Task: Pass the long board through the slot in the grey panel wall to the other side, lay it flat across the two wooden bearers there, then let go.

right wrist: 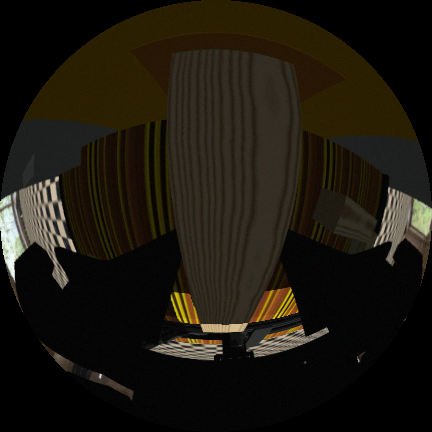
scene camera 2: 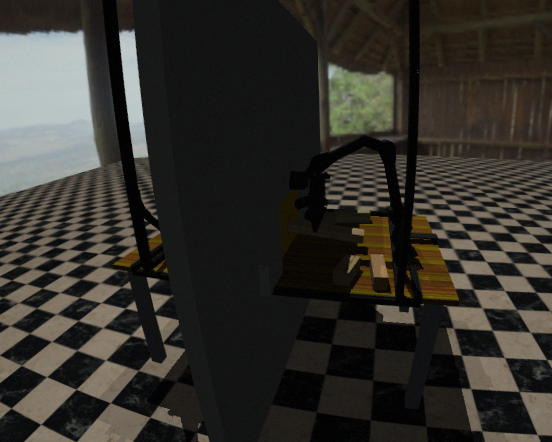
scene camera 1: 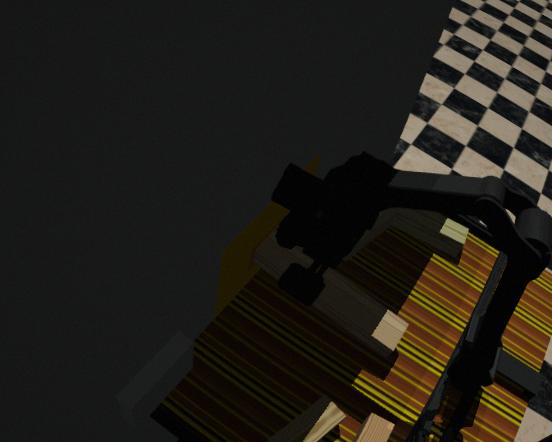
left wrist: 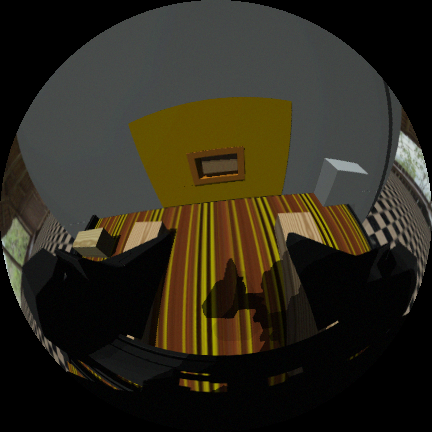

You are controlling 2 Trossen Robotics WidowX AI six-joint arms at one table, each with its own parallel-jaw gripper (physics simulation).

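Frame: origin at the left arm's base, x ahead, y left, z up, level; centimetres.
Seen in the pictures: left gripper, fingertip midpoint: [left wrist: 230, 239]; right gripper, fingertip midpoint: [right wrist: 230, 232] [scene camera 2: 316, 229]; right arm's base, origin of the base link: [right wrist: 232, 334] [scene camera 1: 464, 376].
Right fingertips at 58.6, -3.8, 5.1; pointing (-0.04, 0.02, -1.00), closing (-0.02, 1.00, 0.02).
Note:
Pixels of each thing's top centre, then the offset from my right fingertips to it, as dx, dy, dz.
- long board, middle of its top: [right wrist: 235, 286] [scene camera 1: 324, 273] [scene camera 2: 319, 220] +1.4, +0.0, +3.5
- greenish block, middle of its top: [scene camera 1: 432, 219] [scene camera 2: 352, 211] +11.8, +31.2, -2.3
- pale block, middle of its top: [left wrist: 85, 237] -26.6, +32.3, -2.3
The long board [scene camera 1: 350, 305] [scene camera 2: 337, 233] [right wrist: 235, 175] is held level above the table, pointing at the yellow panel. My right gripper [scene camera 1: 320, 272] [scene camera 2: 315, 226] [right wrist: 230, 232] is shut on it. The slot's orange frame [left wrist: 241, 165] is set in the yellow panel [scene camera 1: 240, 260] [scene camera 2: 286, 220] [left wrist: 170, 130] [right wrist: 75, 85] on the grey wall [scene camera 1: 150, 150] [scene camera 2: 240, 125] [left wrist: 225, 50]. The board's end shows through the slot in the left wrist view; how deep it sits is unclear. My left gripper [left wrist: 230, 239] is open and empty, facing the slot. Two wooden bearers, left [left wrist: 144, 235] and right [left wrist: 300, 225], lie beyond its fingers.
On the right arm's side, a greenish block [scene camera 1: 425, 232] [scene camera 2: 350, 216] lies behind the board, and two blocks [scene camera 2: 347, 270] [scene camera 2: 378, 272] lie nearer the camera. A pale block [left wrist: 92, 242] lies left of the bearers. A grey box [scene camera 1: 157, 370] [left wrist: 327, 182] juts from the wall.

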